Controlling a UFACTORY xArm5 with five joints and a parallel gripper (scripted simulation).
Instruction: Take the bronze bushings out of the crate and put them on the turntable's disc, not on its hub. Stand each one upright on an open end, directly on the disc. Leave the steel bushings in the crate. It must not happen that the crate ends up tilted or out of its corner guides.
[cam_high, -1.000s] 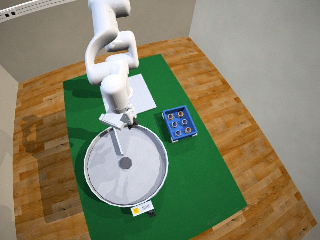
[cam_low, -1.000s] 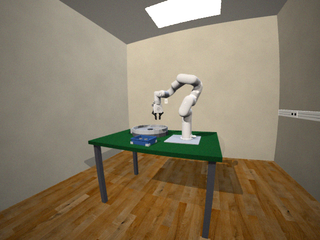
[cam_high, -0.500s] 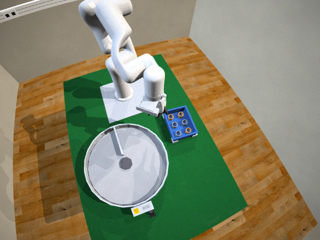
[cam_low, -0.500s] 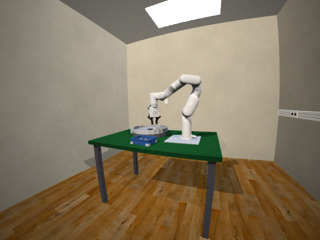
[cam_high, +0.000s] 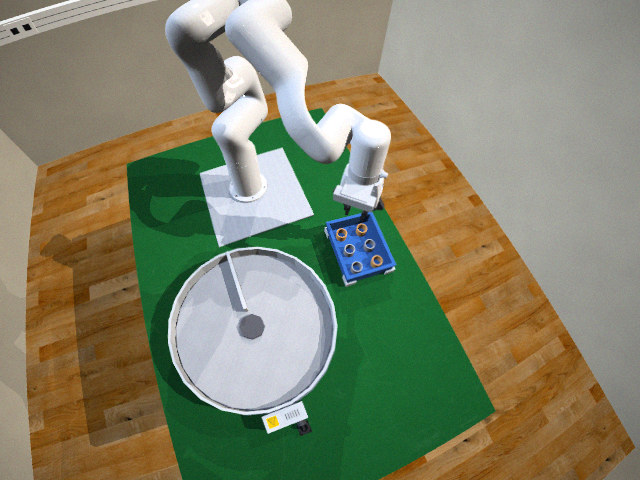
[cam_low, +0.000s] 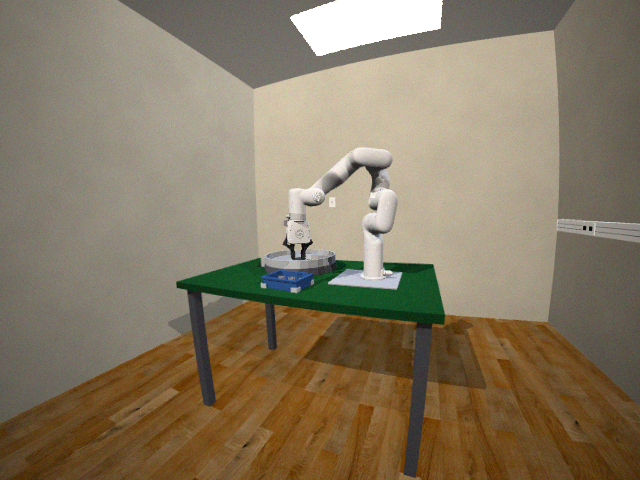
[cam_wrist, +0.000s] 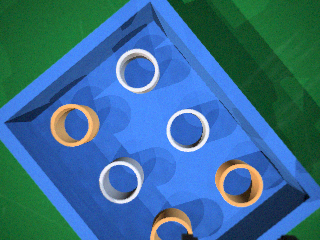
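The blue crate is 6 cm ahead of my hand and 12 cm below it. Round my hand: grey turntable disc 17 cm ahead, 36 cm to the right, 9 cm below.
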